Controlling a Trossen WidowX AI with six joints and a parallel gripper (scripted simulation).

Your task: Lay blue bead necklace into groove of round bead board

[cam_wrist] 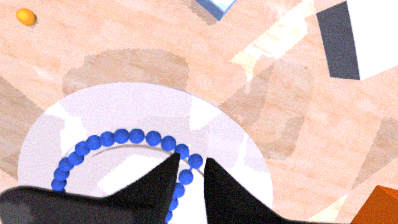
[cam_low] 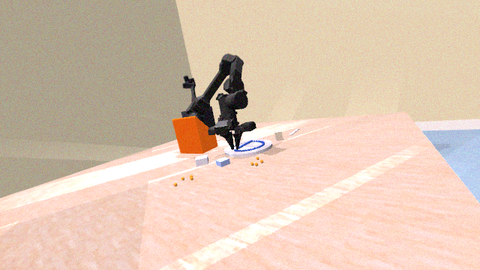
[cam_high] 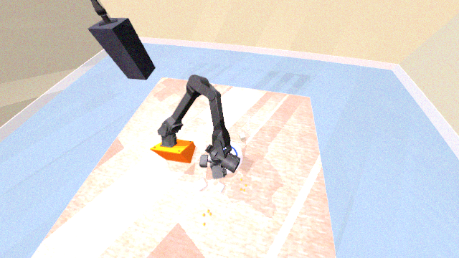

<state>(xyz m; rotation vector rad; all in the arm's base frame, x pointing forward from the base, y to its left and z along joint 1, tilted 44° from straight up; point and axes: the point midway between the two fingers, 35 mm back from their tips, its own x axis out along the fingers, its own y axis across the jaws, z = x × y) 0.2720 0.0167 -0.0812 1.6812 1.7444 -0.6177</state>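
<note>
My gripper tip is now 6 cm to the right of the round white bead board, 2 cm short of it and 1 cm above it. The rest, counted from my gripper tip: white block: 11 cm to the right, 8 cm behind; then light blue cube: 11 cm to the right, 2 cm ahead, 1 cm below; then beige cube: 20 cm to the left, 11 cm ahead.
</note>
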